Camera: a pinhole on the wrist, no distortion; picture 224 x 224 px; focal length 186.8 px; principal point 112.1 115.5 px. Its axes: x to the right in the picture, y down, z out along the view. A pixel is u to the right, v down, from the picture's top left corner.
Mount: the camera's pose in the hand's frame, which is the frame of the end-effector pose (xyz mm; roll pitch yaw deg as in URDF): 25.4 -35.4 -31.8 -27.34 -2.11 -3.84
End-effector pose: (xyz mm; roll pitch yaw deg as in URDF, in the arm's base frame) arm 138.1 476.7 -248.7 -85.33 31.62 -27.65
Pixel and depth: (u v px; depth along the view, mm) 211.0 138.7 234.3
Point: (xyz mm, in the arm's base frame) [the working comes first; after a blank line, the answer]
In the camera's frame: 124.0 29.1 234.3

297.4 589.8 -392.5
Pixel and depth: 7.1 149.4 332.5
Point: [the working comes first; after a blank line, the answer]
In the camera's frame: -186.9 60.3 332.5

56.1 793.9 -306.4
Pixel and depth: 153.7 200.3 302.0
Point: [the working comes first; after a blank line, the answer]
In the camera's frame: 67.3 137.1 302.0

209.6 657.4 -477.3
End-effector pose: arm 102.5 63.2 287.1 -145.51 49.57 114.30
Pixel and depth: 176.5 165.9 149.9
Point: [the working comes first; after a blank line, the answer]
In the camera's frame: 51.7 40.4 149.9

120.6 38.7 157.0
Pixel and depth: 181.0 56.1 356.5
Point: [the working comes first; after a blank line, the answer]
In the camera's frame: 131.5 -113.4 356.5

-6.7 -125.7 -14.7
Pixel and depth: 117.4 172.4 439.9
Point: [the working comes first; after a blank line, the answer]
In the camera's frame: 12.5 134.0 439.9

277.7 -163.7 -12.6
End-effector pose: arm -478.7 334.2 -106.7 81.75 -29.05 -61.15
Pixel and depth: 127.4 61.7 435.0
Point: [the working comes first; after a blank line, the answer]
In the camera's frame: 35.6 -125.3 435.0

-834.9 148.7 14.3
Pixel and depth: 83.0 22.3 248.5
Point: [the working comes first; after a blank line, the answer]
In the camera's frame: -38.7 -124.0 248.5

-705.4 236.4 -111.6
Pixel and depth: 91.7 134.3 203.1
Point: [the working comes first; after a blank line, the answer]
In the camera's frame: -22.2 20.4 203.1

-609.6 311.3 -20.0
